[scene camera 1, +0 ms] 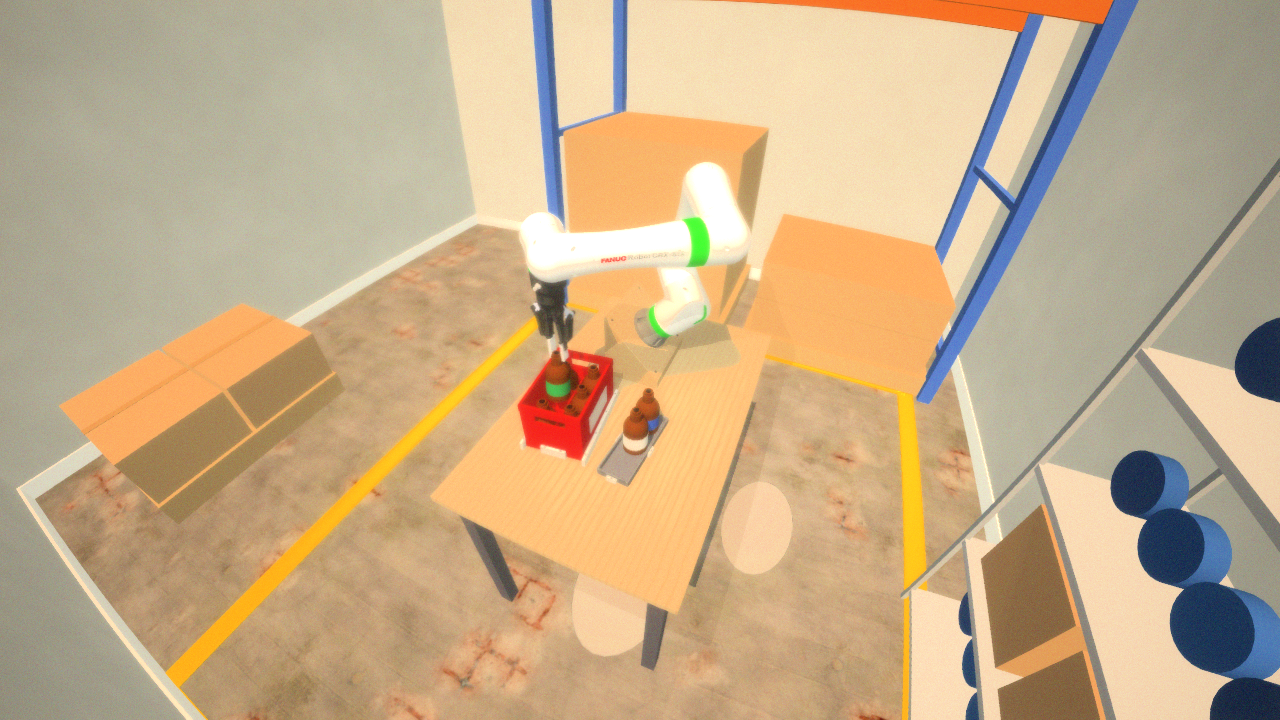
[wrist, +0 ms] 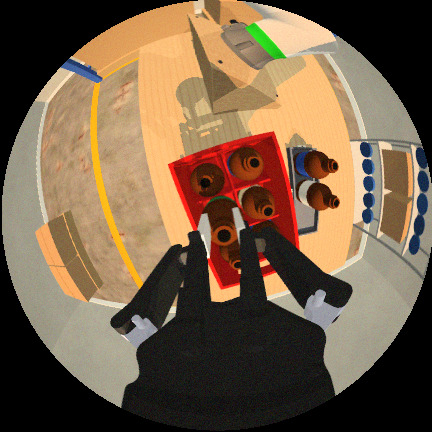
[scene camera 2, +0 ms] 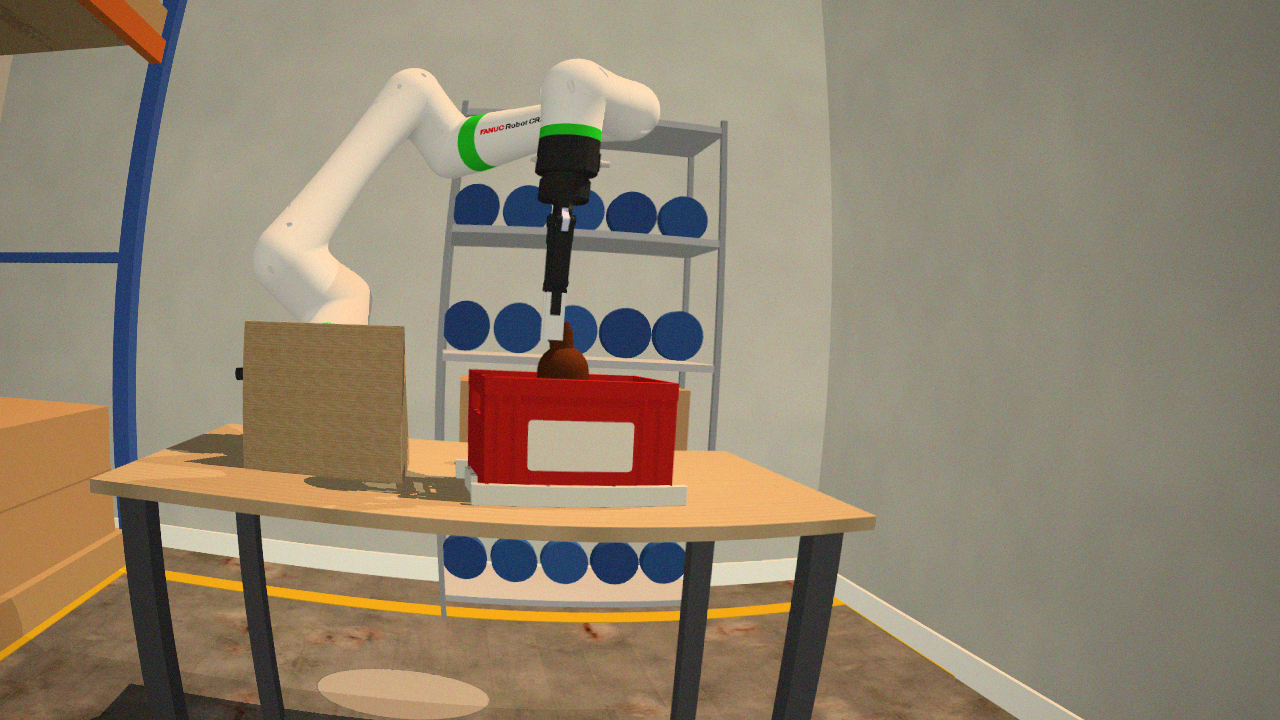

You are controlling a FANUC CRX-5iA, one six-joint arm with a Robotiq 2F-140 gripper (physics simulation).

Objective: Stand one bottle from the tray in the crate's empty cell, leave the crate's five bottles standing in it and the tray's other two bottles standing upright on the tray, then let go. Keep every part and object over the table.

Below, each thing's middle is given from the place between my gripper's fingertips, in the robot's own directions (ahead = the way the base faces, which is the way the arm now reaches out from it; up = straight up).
Labels:
I see the pale base strip [scene camera 2: 514, 495] 50 mm ahead of my hand, 50 mm to the right of it and 210 mm below it. Round my hand: white-label bottle [scene camera 1: 635, 427] 20 mm ahead, 270 mm to the left, 140 mm below.

